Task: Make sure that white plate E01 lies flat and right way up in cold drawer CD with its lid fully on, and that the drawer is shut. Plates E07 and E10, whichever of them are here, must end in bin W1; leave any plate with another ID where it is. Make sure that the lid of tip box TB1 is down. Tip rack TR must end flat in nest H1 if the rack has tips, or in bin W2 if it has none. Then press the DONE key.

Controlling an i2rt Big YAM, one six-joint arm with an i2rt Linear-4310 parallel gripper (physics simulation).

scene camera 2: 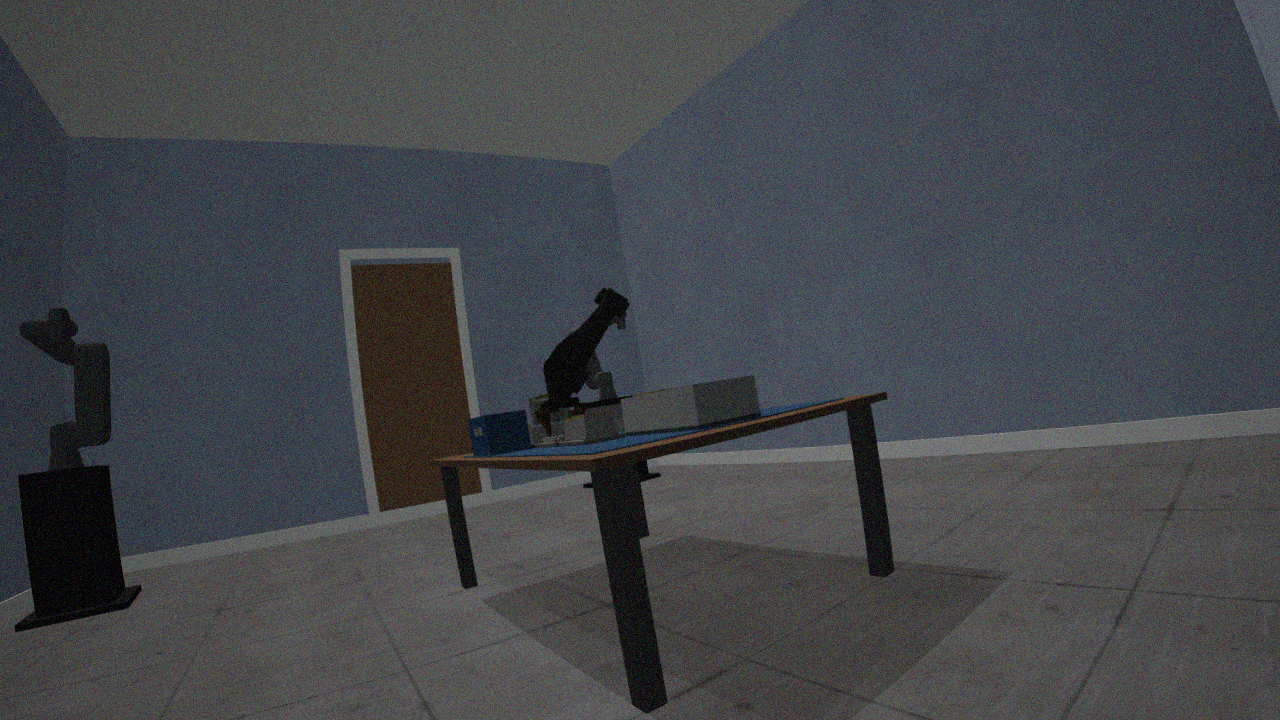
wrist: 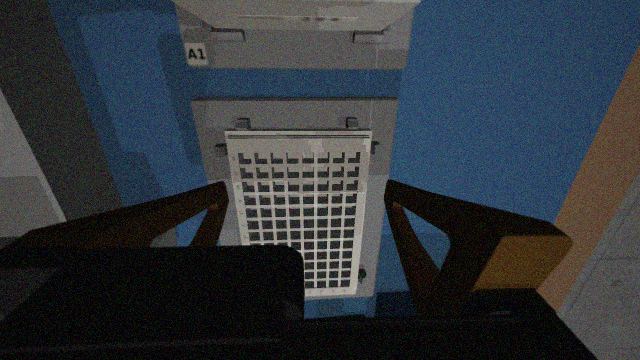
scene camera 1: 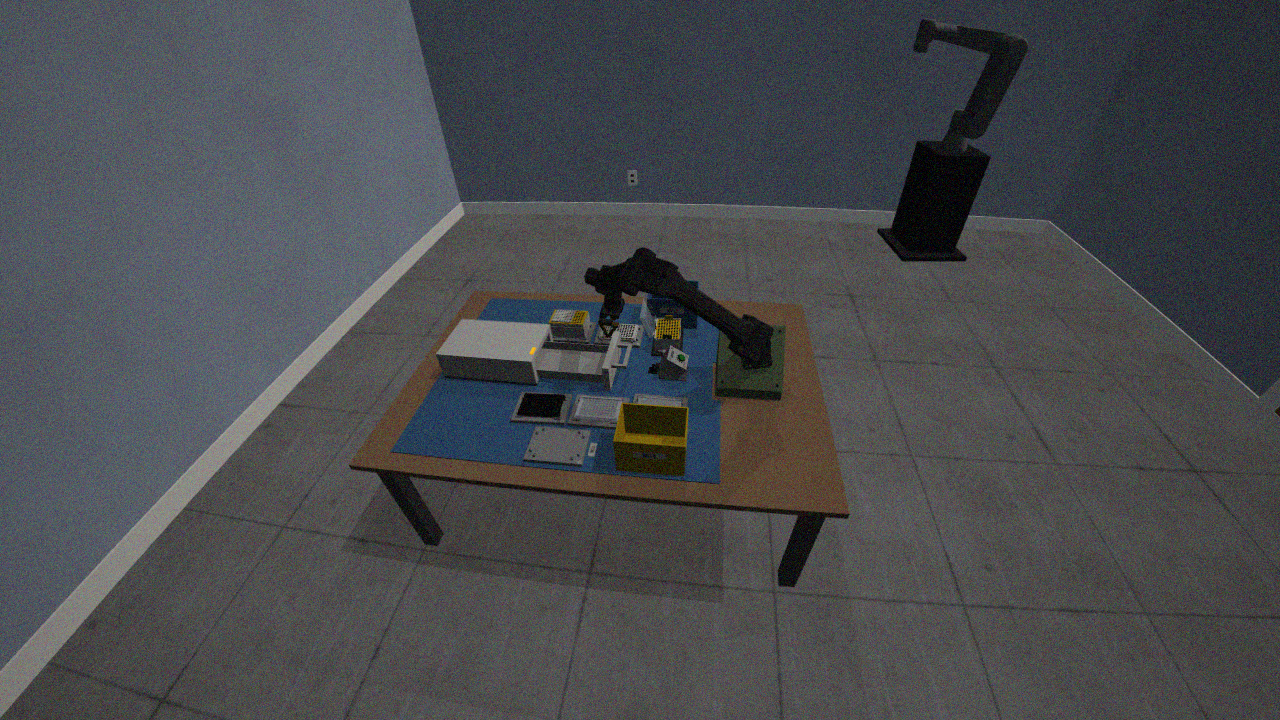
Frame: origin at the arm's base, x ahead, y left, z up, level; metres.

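Seen in the pictures: gripper, fingertip midpoint: [wrist: 307, 190] [scene camera 1: 610, 328]; arm's base, link origin: [scene camera 1: 754, 348].
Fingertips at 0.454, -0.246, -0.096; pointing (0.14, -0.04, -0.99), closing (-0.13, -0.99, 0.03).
Observation:
Pixels of each thing's middle, then the offset from my fingertips to it, as dx, dy, dz. "*": a spot on its surface instead.
- white grid-topped plate, body centre: [wrist: 302, 223] [scene camera 2: 562, 437] [scene camera 1: 619, 331] -0.030, +0.008, -0.011
- grey holder, body centre: [wrist: 302, 217] [scene camera 1: 619, 333] -0.030, +0.008, -0.019
- rack with a yellow top, body centre: [scene camera 2: 588, 425] [scene camera 1: 569, 323] +0.147, -0.016, +0.014
- A1 holder, surface spot: [wrist: 305, 55] * +0.072, -0.010, -0.018
- drawer, surface spot: [scene camera 1: 574, 360] * +0.111, +0.158, -0.012
- white housing, surface spot: [scene camera 1: 494, 347] * +0.355, +0.187, +0.072
- tip box with yellow tips, body centre: [scene camera 1: 668, 327] -0.201, +0.047, +0.035
- key box, body centre: [scene camera 1: 673, 362] -0.215, +0.207, +0.012
- yellow bin, body centre: [scene camera 1: 652, 439] -0.146, +0.533, +0.030
- blue bin, body centre: [scene camera 2: 498, 433] [scene camera 1: 673, 303] -0.226, -0.104, +0.030
- grey flat panel, body centre: [scene camera 1: 557, 444] +0.117, +0.508, -0.019
My gripper [wrist: 307, 190] [scene camera 1: 608, 327] [scene camera 2: 548, 428] is open and empty, its fingers on either side of and above a white grid-topped plate [wrist: 300, 200] [scene camera 1: 630, 334]. The plate lies flat on a grey holder [wrist: 295, 112]; its ID is not readable. Beyond it, a rack with a yellow top [scene camera 1: 570, 319] stands at the A1 holder [wrist: 305, 55]. The drawer [scene camera 1: 574, 360] stands pulled out of the white housing [scene camera 1: 494, 347]. A tip box with yellow tips [scene camera 1: 667, 329] has its pale lid [scene camera 1: 646, 318] raised. The key box [scene camera 1: 673, 361] has a green button.
A yellow bin [scene camera 1: 651, 453] stands at the near table edge; a blue bin [scene camera 2: 498, 432] stands at the far side. Flat holders [scene camera 1: 542, 407] [scene camera 1: 597, 411] and a grey flat panel [scene camera 1: 556, 445] lie near the front. The drawer front [scene camera 1: 612, 360] stands close to the gripper.

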